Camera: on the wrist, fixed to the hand. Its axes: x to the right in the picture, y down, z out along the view.
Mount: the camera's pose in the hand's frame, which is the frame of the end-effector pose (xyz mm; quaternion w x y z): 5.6 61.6 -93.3 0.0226 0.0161 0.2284 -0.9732
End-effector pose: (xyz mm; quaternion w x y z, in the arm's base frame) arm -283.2 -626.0 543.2 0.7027 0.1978 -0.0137 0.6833
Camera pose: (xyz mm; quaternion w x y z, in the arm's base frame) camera -365.7 -593.7 474.8 0.6808 -0.1269 0.3637 -0.6230
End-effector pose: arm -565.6 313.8 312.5 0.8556 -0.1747 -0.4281 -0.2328
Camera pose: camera -468.2 317.1 257.5 0.1066 -0.4796 -0.0120 0.8709
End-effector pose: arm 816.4 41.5 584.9 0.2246 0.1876 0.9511 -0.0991
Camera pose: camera 800.1 124.8 657.9 0.3116 0.8951 -0.2538 0.1933
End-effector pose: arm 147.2 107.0 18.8 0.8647 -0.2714 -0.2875 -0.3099
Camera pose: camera 224.1 85.2 -59.5 0.2120 -0.3583 0.0781 0.9058
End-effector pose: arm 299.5 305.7 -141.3 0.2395 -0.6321 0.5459 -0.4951
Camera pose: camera 188.3 304.9 -154.3 0.5909 0.4286 0.5561 0.3974
